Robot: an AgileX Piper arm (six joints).
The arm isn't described. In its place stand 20 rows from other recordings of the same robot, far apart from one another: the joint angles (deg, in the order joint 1, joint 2, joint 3, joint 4, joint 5, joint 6), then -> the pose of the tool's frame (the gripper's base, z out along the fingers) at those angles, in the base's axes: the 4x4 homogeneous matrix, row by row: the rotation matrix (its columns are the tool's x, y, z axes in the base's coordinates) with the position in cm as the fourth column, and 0 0 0 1 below.
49.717 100.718 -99.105 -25.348 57.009 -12.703 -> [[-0.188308, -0.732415, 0.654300, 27.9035], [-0.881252, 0.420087, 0.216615, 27.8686], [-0.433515, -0.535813, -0.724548, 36.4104], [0, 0, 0, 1]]
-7.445 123.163 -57.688 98.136 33.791 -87.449 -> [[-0.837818, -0.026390, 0.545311, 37.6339], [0.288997, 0.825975, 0.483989, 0.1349], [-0.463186, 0.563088, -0.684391, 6.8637], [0, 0, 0, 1]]
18.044 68.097 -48.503 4.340 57.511 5.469 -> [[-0.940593, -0.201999, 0.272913, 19.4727], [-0.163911, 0.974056, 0.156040, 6.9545], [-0.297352, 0.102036, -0.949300, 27.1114], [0, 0, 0, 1]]
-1.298 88.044 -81.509 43.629 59.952 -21.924 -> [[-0.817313, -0.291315, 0.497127, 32.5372], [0.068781, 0.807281, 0.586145, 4.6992], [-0.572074, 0.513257, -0.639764, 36.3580], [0, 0, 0, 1]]
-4.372 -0.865 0.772 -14.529 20.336 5.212 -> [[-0.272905, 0.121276, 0.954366, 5.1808], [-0.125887, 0.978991, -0.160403, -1.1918], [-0.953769, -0.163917, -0.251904, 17.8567], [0, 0, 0, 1]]
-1.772 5.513 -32.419 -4.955 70.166 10.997 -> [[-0.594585, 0.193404, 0.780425, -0.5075], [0.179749, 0.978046, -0.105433, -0.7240], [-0.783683, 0.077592, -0.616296, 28.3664], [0, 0, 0, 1]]
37.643 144.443 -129.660 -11.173 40.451 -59.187 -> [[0.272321, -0.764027, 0.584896, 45.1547], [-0.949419, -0.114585, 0.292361, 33.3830], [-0.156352, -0.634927, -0.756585, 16.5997], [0, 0, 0, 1]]
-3.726 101.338 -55.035 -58.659 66.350 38.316 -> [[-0.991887, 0.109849, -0.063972, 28.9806], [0.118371, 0.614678, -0.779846, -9.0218], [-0.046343, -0.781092, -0.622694, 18.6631], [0, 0, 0, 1]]
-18.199 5.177 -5.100 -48.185 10.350 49.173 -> [[-0.022435, 0.437341, 0.899016, 5.3478], [0.033873, 0.899059, -0.436516, -3.0408], [-0.999174, 0.020659, -0.034985, 22.7163], [0, 0, 0, 1]]
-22.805 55.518 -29.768 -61.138 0.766 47.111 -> [[-0.418668, 0.305276, 0.855292, 18.3123], [-0.086840, 0.924033, -0.372320, -7.8152], [-0.903978, -0.230152, -0.360353, 27.6560], [0, 0, 0, 1]]
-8.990 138.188 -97.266 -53.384 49.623 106.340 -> [[-0.099654, 0.982192, 0.159273, 46.1120], [0.743348, 0.179894, -0.644261, -12.9286], [-0.661440, 0.054192, -0.748037, 8.5099], [0, 0, 0, 1]]
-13.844 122.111 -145.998 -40.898 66.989 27.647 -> [[-0.398258, 0.759436, 0.514440, 42.7195], [0.225889, 0.624763, -0.747425, -16.1756], [-0.889024, -0.181462, -0.420366, 44.3789], [0, 0, 0, 1]]
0.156 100.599 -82.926 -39.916 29.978 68.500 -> [[-0.364500, 0.535435, 0.761872, 40.8692], [0.508918, 0.799707, -0.318545, -2.8064], [-0.779835, 0.271621, -0.563986, 30.8580], [0, 0, 0, 1]]
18.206 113.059 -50.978 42.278 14.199 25.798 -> [[-0.679576, 0.667587, 0.304144, 31.3471], [0.733576, 0.622037, 0.273743, 11.8908], [-0.006442, 0.409142, -0.912448, 8.6129], [0, 0, 0, 1]]
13.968 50.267 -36.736 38.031 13.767 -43.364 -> [[-0.281519, -0.405362, 0.869729, 17.6595], [-0.179059, 0.912659, 0.367412, 5.7674], [-0.942701, -0.052300, -0.329514, 31.9402], [0, 0, 0, 1]]
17.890 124.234 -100.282 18.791 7.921 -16.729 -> [[-0.435187, -0.330496, 0.837488, 49.0265], [-0.105761, 0.942515, 0.316985, 16.2502], [-0.894107, 0.049374, -0.445124, 23.3583], [0, 0, 0, 1]]
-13.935 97.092 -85.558 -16.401 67.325 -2.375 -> [[-0.964266, 0.159998, 0.211169, 33.4467], [0.086244, 0.943202, -0.320830, -10.7416], [-0.250507, -0.291153, -0.923296, 30.7746], [0, 0, 0, 1]]
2.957 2.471 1.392 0.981 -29.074 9.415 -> [[0.486436, -0.133286, 0.863490, 4.8409], [0.203687, 0.978364, 0.036273, 0.1742], [-0.849642, 0.158237, 0.503060, 24.6474], [0, 0, 0, 1]]
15.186 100.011 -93.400 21.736 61.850 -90.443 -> [[0.240274, -0.906442, 0.347320, 35.8180], [-0.898663, -0.072448, 0.432615, 12.8010], [-0.366977, -0.416070, -0.831993, 33.3588], [0, 0, 0, 1]]
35.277 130.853 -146.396 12.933 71.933 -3.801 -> [[-0.637232, -0.670703, 0.379595, 39.4587], [-0.445108, 0.722392, 0.529177, 30.2864], [-0.629137, 0.168248, -0.758867, 35.0852], [0, 0, 0, 1]]
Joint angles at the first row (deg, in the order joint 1, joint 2, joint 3, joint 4, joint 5, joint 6):
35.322 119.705 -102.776 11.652 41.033 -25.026
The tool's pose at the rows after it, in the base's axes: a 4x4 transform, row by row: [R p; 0 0 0 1], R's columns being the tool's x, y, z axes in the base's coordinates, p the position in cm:
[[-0.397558, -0.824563, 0.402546, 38.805], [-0.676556, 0.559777, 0.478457, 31.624], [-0.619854, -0.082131, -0.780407, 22.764], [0, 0, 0, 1]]
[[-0.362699, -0.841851, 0.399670, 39.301], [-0.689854, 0.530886, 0.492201, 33.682], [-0.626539, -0.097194, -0.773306, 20.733], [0, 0, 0, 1]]
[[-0.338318, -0.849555, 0.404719, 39.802], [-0.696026, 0.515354, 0.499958, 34.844], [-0.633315, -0.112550, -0.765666, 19.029], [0, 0, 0, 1]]
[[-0.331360, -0.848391, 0.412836, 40.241], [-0.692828, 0.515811, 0.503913, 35.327], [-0.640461, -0.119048, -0.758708, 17.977], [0, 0, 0, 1]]
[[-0.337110, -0.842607, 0.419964, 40.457], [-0.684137, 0.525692, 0.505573, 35.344], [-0.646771, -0.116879, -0.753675, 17.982], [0, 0, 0, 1]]
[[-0.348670, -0.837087, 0.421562, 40.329], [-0.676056, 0.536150, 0.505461, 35.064], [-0.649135, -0.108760, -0.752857, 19.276], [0, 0, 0, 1]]
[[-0.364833, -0.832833, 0.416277, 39.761], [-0.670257, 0.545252, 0.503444, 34.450], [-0.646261, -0.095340, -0.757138, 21.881], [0, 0, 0, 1]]
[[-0.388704, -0.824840, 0.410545, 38.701], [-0.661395, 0.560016, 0.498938, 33.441], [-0.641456, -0.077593, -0.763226, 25.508], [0, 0, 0, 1]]
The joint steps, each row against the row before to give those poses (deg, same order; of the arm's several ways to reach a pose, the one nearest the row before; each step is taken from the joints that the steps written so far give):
2.489 5.719 -5.319 0.080 -0.845 -1.045
1.501 4.792 -3.888 0.073 -1.597 -1.054
0.676 3.474 -2.427 0.043 -1.794 -0.970
0.129 2.045 -1.334 0.035 -1.375 -0.212
-0.115 0.341 -0.561 -0.129 -0.258 0.625
-0.147 -1.359 -0.359 -0.402 1.621 1.233
-0.152 -3.019 -0.364 -0.586 3.753 1.685
-0.127 -4.379 -0.366 -0.881 5.232 2.516

